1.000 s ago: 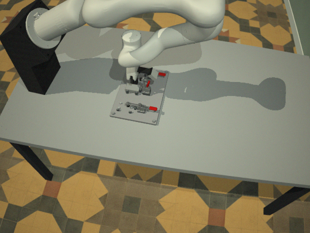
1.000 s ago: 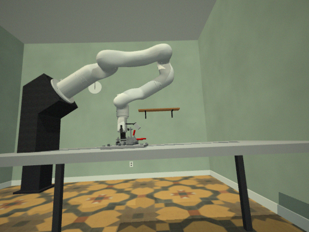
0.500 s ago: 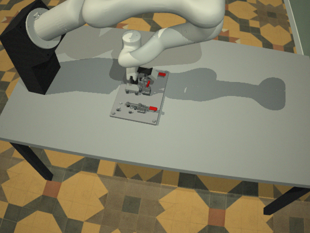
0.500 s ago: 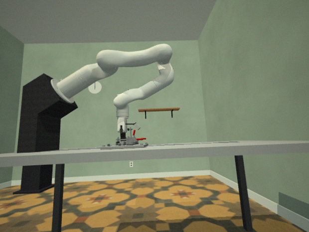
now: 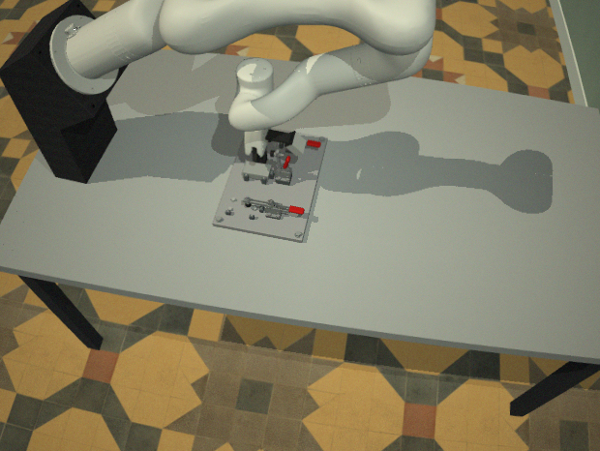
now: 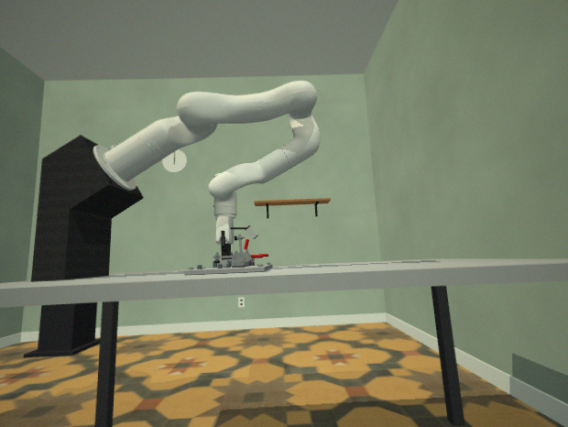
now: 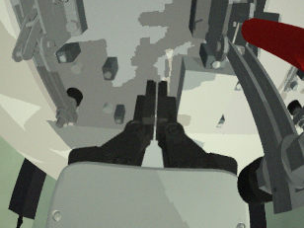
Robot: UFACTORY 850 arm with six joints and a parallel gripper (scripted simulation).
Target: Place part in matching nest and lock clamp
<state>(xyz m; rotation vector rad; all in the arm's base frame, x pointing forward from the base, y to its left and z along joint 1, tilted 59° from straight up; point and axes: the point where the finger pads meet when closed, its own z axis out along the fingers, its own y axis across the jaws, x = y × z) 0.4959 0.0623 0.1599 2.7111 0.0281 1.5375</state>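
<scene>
Now: the grey block part 4 cm to the right of my hand and 2 cm below it. The rest, counted from my hand: grey fixture plate 4 cm to the right, 4 cm below, 4 cm ahead.
</scene>
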